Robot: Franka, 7 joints.
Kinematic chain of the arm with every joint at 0, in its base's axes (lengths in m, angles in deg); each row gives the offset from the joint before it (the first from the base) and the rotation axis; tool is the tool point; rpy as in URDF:
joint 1: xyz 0 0 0.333 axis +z
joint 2: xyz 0 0 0 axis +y
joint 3: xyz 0 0 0.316 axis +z
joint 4: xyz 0.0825 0 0 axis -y
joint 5: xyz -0.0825 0 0.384 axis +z
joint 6: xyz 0 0 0 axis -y
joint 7: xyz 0.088 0 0 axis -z
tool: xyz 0 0 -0.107 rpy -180 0 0
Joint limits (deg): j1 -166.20..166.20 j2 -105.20..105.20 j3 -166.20..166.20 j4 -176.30..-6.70 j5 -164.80..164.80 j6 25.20..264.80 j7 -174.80..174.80
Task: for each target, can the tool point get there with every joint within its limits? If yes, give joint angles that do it. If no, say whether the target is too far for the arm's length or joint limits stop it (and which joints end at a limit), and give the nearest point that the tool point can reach.
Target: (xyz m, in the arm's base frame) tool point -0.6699 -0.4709 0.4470
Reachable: yes | joints 67.09 -71.47 105.21 -51.55 -21.28 134.70 -29.81
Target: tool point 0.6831 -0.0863 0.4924
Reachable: yes | joints 110.84 -68.25 -86.54 -93.54 126.86 145.03 31.65
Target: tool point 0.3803 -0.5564 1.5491
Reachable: no: too far | nearest point 0.2347 -0.3433 1.0834 | short by 0.532 m
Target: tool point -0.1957 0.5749 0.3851
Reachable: yes | joints 85.28 12.60 19.39 -116.00 -81.81 162.82 62.12
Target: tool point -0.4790 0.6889 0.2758
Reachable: yes | joints 129.69 80.15 -37.97 -28.63 128.04 103.05 119.92
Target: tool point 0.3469 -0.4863 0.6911
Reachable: yes | joints 2.19 20.82 -56.69 -85.54 81.43 205.62 101.28
